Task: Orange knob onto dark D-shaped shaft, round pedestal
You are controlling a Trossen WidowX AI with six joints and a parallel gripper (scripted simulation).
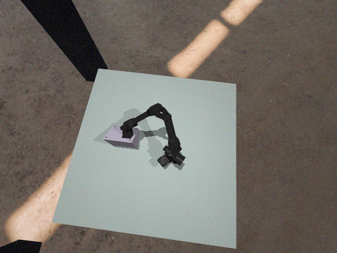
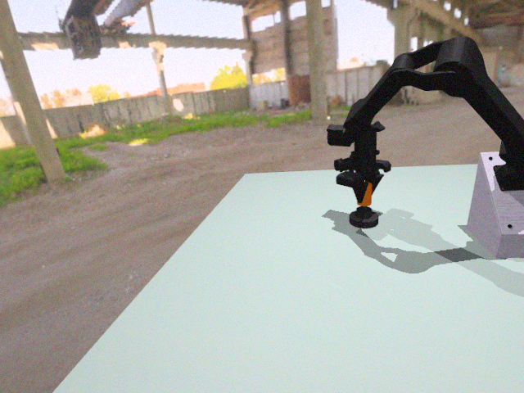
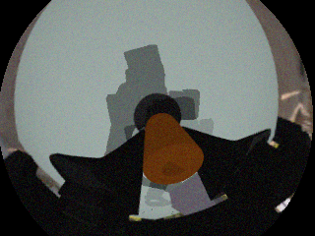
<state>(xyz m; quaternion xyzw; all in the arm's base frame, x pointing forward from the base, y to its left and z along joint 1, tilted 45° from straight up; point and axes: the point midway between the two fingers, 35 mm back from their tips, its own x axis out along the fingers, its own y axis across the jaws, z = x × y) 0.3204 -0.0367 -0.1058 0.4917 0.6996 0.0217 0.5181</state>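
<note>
Now: the orange knob 20 mm above my gripper tip. From my gripper tip the other things lie so: dark round pedestal: 40 mm below.
</note>
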